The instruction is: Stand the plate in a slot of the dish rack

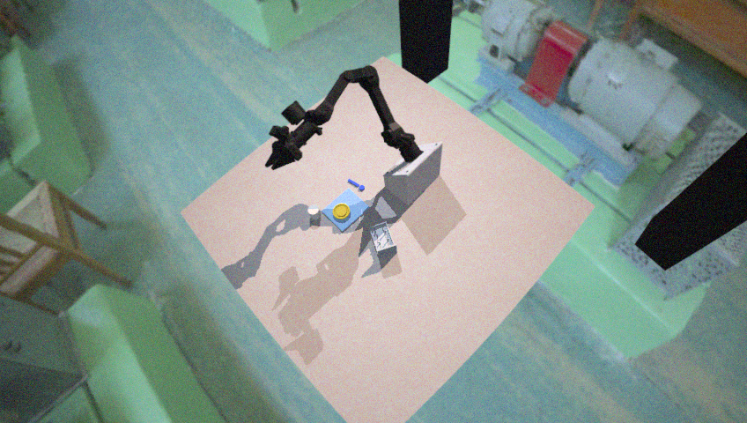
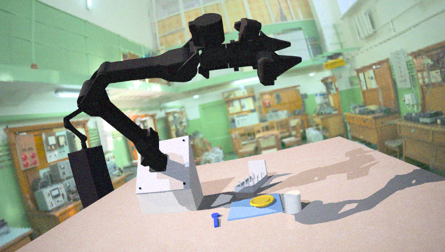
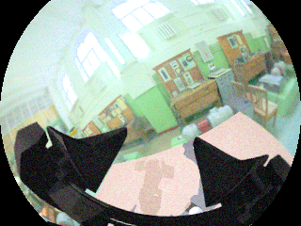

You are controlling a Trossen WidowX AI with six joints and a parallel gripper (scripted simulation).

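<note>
The yellow plate is 150 mm behind my gripper tip, 110 mm to the left of it and 370 mm below it. The rest, counted from my gripper tip: blue mat (170 mm behind, 110 mm to the left, 390 mm below); then blue spoon (280 mm behind, 60 mm to the left, 390 mm below); then white cup (70 mm behind, 40 mm to the left, 360 mm below).
</note>
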